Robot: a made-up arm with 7 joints.
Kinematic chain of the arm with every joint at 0, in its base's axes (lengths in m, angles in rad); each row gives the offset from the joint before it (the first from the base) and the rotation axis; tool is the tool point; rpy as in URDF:
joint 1: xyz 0 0 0.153 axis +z
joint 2: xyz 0 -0.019 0.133 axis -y
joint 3: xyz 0 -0.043 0.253 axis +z
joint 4: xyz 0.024 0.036 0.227 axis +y
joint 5: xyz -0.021 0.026 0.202 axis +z
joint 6: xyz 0 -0.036 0.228 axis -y
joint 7: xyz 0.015 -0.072 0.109 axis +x
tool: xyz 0 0 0 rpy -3.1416 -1.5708 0
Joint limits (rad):
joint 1: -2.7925..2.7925
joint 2: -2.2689..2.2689
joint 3: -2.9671..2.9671
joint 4: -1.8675..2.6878
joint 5: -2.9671..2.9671
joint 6: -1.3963..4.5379
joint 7: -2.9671..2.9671
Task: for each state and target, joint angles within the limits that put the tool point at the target. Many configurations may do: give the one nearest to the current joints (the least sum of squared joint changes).
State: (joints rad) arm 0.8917 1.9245 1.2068 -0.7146 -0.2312 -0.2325 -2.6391
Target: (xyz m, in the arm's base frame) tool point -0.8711 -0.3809 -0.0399
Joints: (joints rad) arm 0.1810 1.9052 1.2067 -0.3479 -0.1451 -0.3053 -2.6391
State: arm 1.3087 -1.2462 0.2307 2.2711 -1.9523 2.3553 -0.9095
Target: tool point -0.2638 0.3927 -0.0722
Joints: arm 1.6707 -1.5980 0.2622 1.9580 -1.8699 2.2151 -0.9095
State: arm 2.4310 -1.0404 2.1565 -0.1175 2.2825 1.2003 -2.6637
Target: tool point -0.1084 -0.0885 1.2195
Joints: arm 2.5682 -0.2787 2.1735 0.2958 2.3240 1.1721 -2.6637
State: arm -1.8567 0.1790 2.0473 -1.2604 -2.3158 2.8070 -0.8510
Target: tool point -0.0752 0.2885 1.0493
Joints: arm -2.2494 0.0097 1.6663 -0.5033 -2.5985 2.6867 -0.8510
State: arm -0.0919 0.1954 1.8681 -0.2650 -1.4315 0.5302 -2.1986
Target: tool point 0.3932 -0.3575 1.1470
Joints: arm -0.0932 -0.4202 2.0108 -0.2734 -1.4083 0.4363 -2.1986
